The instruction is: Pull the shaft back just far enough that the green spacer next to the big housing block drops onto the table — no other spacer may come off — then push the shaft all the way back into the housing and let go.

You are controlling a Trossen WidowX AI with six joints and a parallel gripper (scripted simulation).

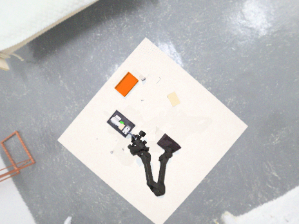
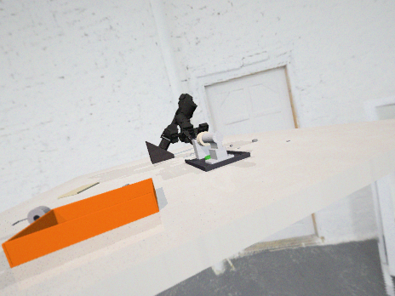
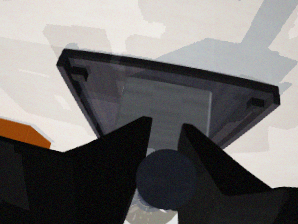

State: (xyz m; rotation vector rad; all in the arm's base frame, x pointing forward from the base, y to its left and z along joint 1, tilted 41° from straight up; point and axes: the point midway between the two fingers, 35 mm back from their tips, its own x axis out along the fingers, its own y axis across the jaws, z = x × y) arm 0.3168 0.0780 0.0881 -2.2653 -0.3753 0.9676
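My gripper tip is now 6 cm short of the dark grey shaft and 3 cm below it. Round my gripper tip: orange tray (34 cm ahead, 31 cm to the right, 5 cm below); green spacer (14 cm ahead, 4 cm below); tan card (8 cm behind, 49 cm to the right, 5 cm below).
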